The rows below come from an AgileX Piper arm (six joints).
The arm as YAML. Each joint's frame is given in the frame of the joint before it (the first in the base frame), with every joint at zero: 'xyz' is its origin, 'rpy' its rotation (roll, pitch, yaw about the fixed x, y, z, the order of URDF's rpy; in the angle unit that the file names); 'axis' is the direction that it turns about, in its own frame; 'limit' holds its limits. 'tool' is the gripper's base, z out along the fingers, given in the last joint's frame.
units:
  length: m
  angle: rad
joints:
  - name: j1
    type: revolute
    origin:
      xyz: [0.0, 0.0, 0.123]
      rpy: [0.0, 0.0, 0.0]
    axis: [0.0, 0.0, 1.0]
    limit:
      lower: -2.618
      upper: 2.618
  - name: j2
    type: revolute
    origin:
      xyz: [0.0, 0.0, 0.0]
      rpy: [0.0, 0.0, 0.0]
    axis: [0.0, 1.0, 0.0]
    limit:
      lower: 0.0
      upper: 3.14
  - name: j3
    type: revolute
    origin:
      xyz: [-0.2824, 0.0, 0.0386]
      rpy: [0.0, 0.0, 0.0]
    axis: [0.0, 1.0, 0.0]
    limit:
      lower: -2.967
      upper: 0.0
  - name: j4
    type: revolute
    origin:
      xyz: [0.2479, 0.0, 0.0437]
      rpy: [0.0, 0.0, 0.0]
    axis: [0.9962, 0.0, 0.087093]
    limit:
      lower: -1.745
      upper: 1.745
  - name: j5
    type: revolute
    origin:
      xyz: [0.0, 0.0, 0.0]
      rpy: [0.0, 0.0, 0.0]
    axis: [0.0, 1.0, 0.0]
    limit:
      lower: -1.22
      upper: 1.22
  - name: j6
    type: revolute
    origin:
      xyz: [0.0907, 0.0, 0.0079]
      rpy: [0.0, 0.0, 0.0]
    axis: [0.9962, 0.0, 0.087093]
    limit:
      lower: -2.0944
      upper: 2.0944
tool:
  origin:
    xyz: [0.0, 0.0, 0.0]
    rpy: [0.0, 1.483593, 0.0]
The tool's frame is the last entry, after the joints.
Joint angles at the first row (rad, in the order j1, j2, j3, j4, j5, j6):
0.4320 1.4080 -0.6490 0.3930 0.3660 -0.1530
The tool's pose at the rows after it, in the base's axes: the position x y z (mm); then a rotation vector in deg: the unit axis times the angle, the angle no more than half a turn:
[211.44, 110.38, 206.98, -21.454, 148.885, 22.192]
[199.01, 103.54, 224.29, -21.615, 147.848, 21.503]
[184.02, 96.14, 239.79, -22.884, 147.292, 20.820]
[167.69, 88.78, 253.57, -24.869, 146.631, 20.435]
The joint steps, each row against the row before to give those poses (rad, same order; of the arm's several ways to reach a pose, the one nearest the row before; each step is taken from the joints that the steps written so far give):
0.0000 -0.0750 0.0000 -0.0850 0.0720 0.0550
0.0000 -0.0910 0.0000 -0.0640 0.0700 0.0600
0.0000 -0.0920 0.0000 -0.0410 0.0850 0.0260
0.0000 -0.0910 0.0000 -0.0200 0.0860 -0.0010

